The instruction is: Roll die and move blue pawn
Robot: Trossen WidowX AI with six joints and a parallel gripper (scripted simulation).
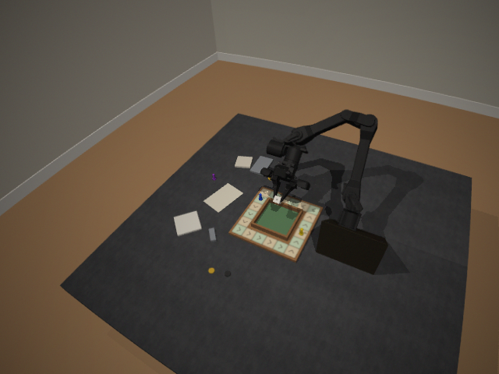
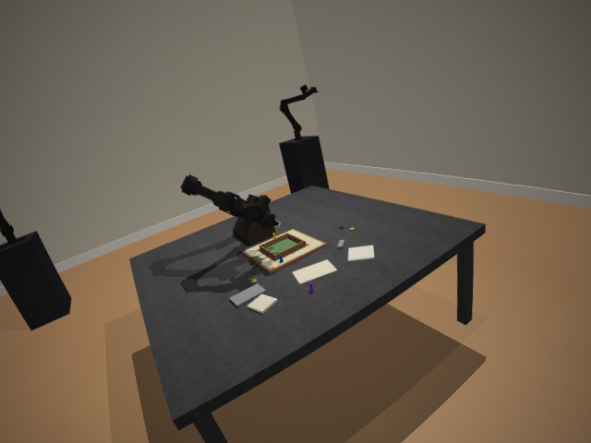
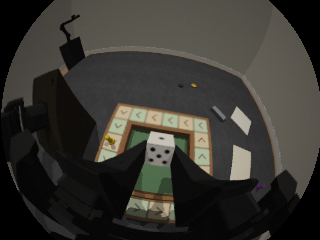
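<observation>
The white die lies right at my gripper tip. Round my gripper tip: blue pawn (11 cm ahead, 10 cm below, 8 cm to the right); green tray (12 cm below); yellow pawn (11 cm behind, 10 cm below, 2 cm to the left).
</observation>
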